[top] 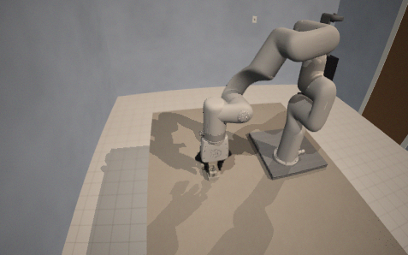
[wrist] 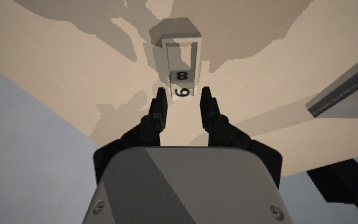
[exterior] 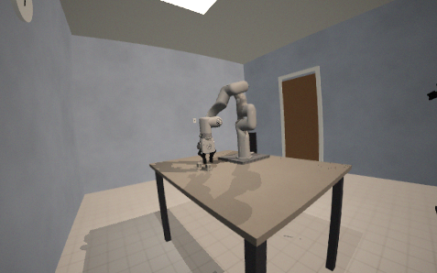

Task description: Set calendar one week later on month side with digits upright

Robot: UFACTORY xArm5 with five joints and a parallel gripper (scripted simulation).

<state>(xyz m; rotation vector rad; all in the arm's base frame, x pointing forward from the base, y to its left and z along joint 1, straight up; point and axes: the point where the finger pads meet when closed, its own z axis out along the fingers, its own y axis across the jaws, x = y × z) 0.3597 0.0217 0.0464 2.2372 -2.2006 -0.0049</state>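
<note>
Now: hand 20 mm to the left of the calendar tray and 60 mm above it.
</note>
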